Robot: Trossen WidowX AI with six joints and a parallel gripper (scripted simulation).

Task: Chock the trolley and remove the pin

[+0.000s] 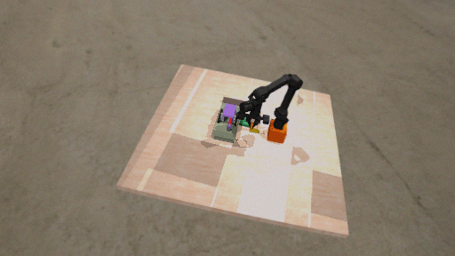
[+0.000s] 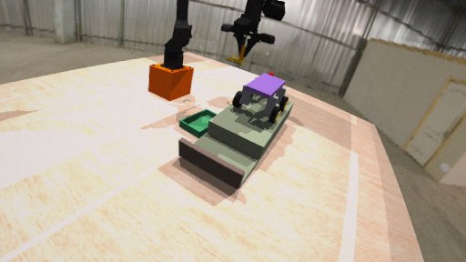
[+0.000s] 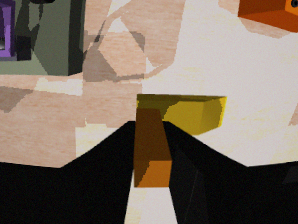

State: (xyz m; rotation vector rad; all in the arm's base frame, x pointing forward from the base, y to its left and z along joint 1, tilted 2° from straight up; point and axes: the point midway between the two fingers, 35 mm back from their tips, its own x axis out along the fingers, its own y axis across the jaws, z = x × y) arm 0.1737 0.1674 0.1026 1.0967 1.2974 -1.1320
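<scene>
Right now my gripper tip is 14 cm short of the stop pin, 3 cm to the left of it and 5 cm above it. Also, from my gripper tip: yellow chock: 2 cm behind, 1 cm below; dark raised lip: 19 cm ahead, 38 cm to the right, 14 cm below; trolley: 17 cm ahead, 13 cm to the right, 6 cm below.
</scene>
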